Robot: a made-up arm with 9 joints.
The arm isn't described. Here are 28 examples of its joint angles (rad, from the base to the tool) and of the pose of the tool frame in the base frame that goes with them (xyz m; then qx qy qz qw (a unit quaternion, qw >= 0)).
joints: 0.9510 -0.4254 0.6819 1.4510 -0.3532 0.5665 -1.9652 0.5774 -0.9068
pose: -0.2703 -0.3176 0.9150 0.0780 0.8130 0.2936 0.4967
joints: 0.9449 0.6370 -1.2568 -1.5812 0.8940 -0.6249 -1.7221 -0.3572 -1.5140
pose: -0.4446 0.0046 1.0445 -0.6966 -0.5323 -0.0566 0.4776
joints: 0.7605 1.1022 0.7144 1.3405 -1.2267 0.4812 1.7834 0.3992 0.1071
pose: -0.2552 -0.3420 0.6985 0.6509 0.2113 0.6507 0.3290
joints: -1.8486 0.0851 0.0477 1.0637 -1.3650 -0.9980 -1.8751 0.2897 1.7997
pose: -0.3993 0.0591 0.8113 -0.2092 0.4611 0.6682 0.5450
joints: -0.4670 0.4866 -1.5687 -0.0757 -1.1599 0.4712 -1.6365 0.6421 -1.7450
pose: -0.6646 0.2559 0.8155 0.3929 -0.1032 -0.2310 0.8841
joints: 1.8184 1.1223 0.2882 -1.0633 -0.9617 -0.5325 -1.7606 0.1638 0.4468
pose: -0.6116 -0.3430 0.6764 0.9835 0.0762 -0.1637 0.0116
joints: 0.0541 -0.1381 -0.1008 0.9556 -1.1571 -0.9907 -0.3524 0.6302 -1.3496
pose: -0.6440 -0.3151 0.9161 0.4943 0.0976 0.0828 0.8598
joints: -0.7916 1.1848 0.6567 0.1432 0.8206 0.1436 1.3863 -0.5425 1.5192
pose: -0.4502 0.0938 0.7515 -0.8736 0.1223 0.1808 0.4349
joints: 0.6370 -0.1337 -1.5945 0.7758 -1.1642 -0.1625 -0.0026 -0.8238 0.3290
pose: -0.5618 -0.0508 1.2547 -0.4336 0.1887 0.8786 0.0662
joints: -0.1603 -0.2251 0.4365 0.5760 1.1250 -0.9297 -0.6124 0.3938 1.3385
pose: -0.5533 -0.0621 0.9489 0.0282 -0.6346 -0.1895 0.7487
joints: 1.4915 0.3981 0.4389 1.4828 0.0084 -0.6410 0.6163 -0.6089 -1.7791
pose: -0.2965 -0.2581 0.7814 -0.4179 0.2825 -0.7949 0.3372
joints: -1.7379 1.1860 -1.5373 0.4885 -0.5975 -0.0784 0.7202 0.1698 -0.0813
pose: -0.7992 -0.1570 0.6128 -0.8031 -0.2178 0.1381 0.5372
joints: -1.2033 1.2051 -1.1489 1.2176 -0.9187 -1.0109 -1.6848 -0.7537 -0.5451
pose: -0.5891 -0.1152 0.6773 -0.1641 -0.9810 0.0825 0.0618
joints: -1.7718 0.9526 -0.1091 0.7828 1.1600 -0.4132 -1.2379 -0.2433 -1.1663
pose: -0.6036 -0.1962 0.6075 0.9123 -0.3967 -0.1017 0.0102
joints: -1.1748 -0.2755 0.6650 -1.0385 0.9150 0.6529 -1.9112 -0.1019 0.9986
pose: -0.4871 0.0714 0.6229 0.2133 -0.7782 -0.5799 0.1129
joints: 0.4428 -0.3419 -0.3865 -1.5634 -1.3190 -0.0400 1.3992 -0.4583 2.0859
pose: -0.4324 -0.4220 0.9323 0.7792 -0.3740 0.0772 0.4970
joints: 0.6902 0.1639 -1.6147 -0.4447 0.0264 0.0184 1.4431 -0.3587 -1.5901
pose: -0.4313 -0.2253 1.1789 0.5053 0.1043 0.7535 0.4074
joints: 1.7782 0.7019 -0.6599 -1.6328 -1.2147 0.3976 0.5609 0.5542 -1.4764
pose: -0.5777 -0.5099 0.7670 -0.3336 -0.5454 0.5954 0.4865
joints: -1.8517 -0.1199 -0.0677 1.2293 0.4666 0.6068 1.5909 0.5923 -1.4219
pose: -0.4167 -0.1489 0.6762 0.5865 0.7219 0.2174 0.2959
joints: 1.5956 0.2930 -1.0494 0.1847 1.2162 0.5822 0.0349 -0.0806 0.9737
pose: -0.4227 -0.4087 1.1770 -0.1038 0.5629 -0.3281 0.7515
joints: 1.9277 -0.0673 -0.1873 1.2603 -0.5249 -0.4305 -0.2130 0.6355 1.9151
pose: -0.5257 -0.4100 0.6278 0.1802 0.6790 -0.3669 0.6098
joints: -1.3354 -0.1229 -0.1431 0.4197 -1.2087 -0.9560 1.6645 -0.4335 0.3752
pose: -0.4660 -0.2022 1.0243 -0.0163 -0.0497 0.4848 0.8731
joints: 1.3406 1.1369 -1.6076 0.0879 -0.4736 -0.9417 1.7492 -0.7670 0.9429
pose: -0.7281 -0.2972 1.0643 0.3622 -0.1519 -0.1974 0.8982
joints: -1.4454 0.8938 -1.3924 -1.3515 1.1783 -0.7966 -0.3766 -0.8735 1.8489
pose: -0.4692 -0.1848 0.4898 -0.2612 -0.6048 0.7420 0.1241
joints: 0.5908 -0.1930 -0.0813 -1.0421 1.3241 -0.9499 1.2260 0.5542 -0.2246
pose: -0.5741 -0.0816 1.3059 -0.7438 0.0045 0.2723 0.6104
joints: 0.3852 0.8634 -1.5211 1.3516 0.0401 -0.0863 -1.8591 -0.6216 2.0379
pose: -0.4154 0.0183 0.8164 0.4595 0.2565 0.5132 0.6780
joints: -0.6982 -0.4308 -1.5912 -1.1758 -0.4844 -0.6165 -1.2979 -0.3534 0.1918
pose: -0.3783 0.2697 0.8619 -0.0558 -0.9078 -0.2109 0.3581
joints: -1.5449 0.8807 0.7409 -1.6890 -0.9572 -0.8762 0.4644 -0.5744 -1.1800
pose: -0.2909 0.1785 0.7580 -0.4572 -0.0537 -0.7783 0.4270
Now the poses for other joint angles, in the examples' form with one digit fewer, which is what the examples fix.
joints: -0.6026 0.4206 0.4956 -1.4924 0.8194 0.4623 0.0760 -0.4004 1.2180
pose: -0.600 -0.180 0.817 0.204 -0.633 0.036 0.746
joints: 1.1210 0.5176 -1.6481 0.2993 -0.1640 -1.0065 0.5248 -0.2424 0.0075
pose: -0.640 -0.321 1.150 0.276 -0.091 -0.268 0.919
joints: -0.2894 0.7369 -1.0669 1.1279 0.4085 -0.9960 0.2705 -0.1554 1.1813
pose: -0.552 0.043 0.893 -0.336 -0.281 -0.474 0.764
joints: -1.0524 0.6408 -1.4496 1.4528 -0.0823 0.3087 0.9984 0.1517 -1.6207
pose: -0.656 -0.039 0.656 0.334 0.175 0.403 0.834
